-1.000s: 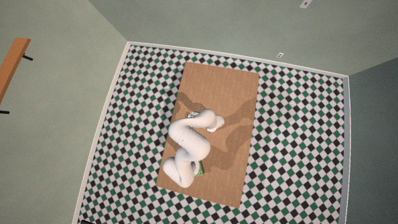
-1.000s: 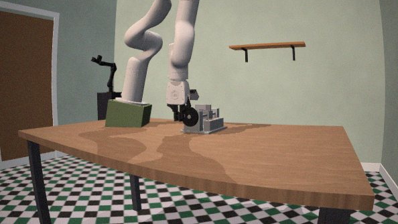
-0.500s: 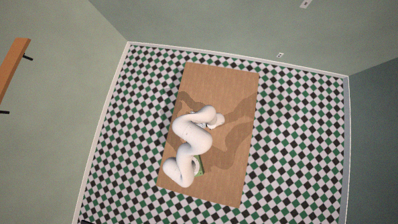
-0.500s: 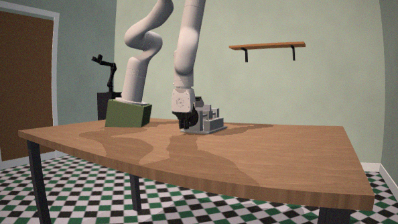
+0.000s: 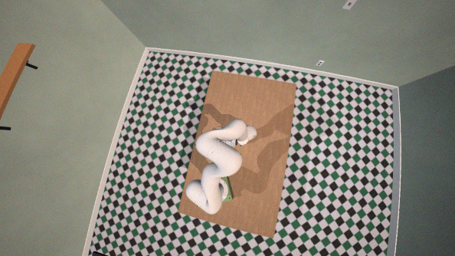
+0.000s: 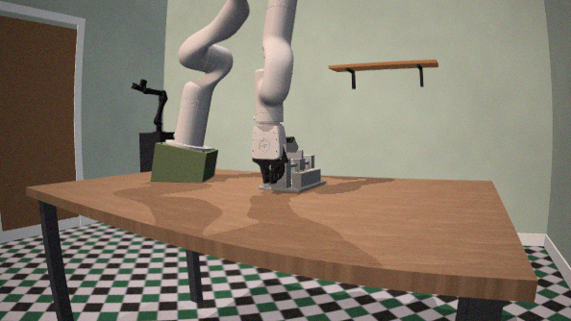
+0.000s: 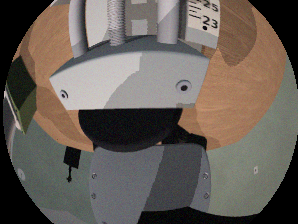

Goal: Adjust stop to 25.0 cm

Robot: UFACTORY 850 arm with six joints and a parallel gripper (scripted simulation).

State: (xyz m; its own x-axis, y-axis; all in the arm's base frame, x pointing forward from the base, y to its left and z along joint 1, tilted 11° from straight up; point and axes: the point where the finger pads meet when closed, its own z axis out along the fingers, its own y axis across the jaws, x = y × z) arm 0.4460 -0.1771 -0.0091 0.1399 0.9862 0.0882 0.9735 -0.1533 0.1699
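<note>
Now: hand 2 cm to the right of the handwheel.
</note>
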